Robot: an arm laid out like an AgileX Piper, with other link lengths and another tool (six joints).
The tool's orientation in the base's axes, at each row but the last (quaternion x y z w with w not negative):
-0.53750 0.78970 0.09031 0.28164
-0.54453 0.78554 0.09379 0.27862
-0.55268 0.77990 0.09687 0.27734
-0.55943 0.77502 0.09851 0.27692
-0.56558 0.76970 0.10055 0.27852
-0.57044 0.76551 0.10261 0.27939
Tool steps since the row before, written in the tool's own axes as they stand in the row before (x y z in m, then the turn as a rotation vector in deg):
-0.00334 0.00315 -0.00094 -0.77 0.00 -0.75
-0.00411 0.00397 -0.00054 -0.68 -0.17 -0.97
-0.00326 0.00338 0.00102 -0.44 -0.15 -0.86
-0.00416 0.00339 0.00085 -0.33 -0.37 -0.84
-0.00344 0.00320 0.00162 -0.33 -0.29 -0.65
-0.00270 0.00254 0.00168 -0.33 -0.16 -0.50
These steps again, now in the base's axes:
-0.00228 0.00353 0.00208 -0.06 0.28 1.04
-0.00275 0.00460 0.00205 0.00 0.04 1.20
-0.00200 0.00435 0.00039 -0.04 -0.09 0.97
-0.00194 0.00498 0.00101 0.15 -0.25 0.93
-0.00175 0.00465 0.00002 0.13 -0.14 0.76
-0.00132 0.00384 -0.00032 0.06 -0.02 0.62

